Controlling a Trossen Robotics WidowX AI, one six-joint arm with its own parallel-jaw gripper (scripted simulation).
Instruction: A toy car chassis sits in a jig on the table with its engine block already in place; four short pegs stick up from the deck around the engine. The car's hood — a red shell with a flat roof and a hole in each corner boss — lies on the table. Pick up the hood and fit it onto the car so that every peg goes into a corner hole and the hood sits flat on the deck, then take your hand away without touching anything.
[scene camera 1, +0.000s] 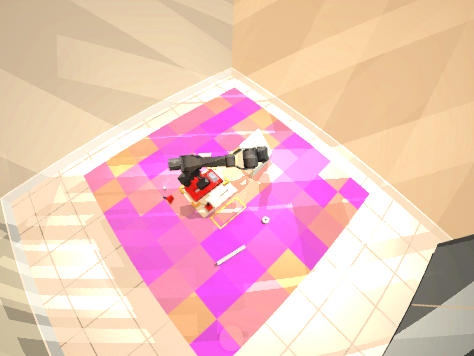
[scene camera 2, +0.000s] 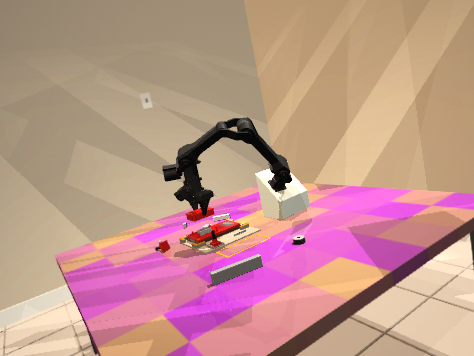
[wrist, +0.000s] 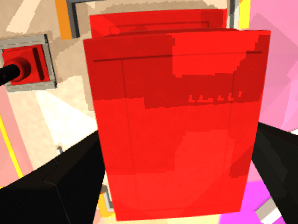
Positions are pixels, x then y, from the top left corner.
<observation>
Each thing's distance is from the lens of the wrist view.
my gripper (wrist: 175, 132): 0.11 m
red hood (wrist: 177, 110): 0.09 m
</observation>
